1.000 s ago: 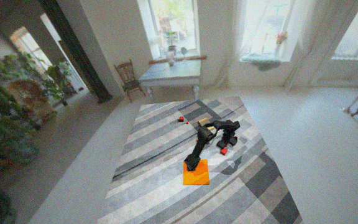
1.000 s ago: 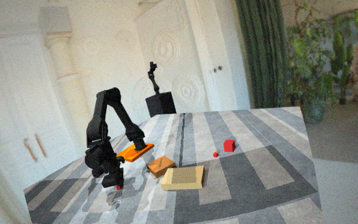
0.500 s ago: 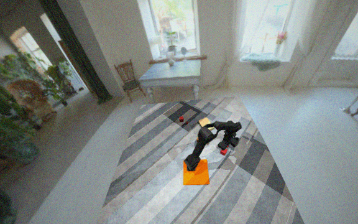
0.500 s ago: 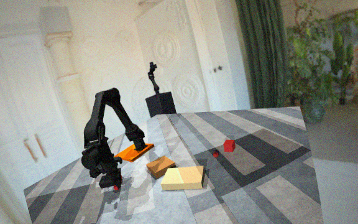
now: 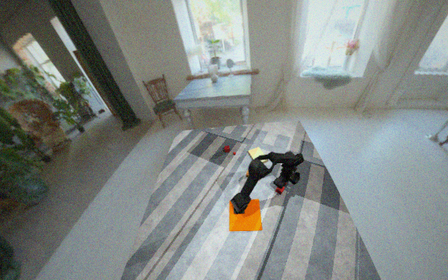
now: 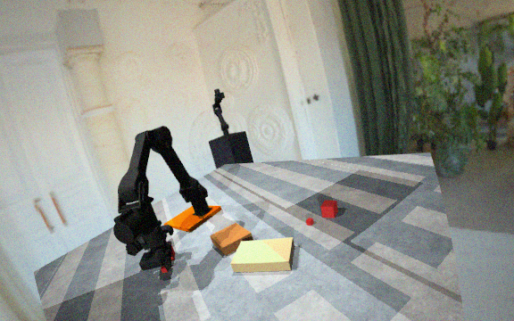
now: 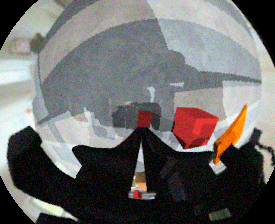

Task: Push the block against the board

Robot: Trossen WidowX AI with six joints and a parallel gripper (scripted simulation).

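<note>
The orange-brown square block lies 90 mm ahead of my gripper tip, 190 mm to the left of it and 10 mm above it. Also, from my gripper tip: pale yellow board (240 mm ahead, 150 mm to the left, 10 mm above).
</note>
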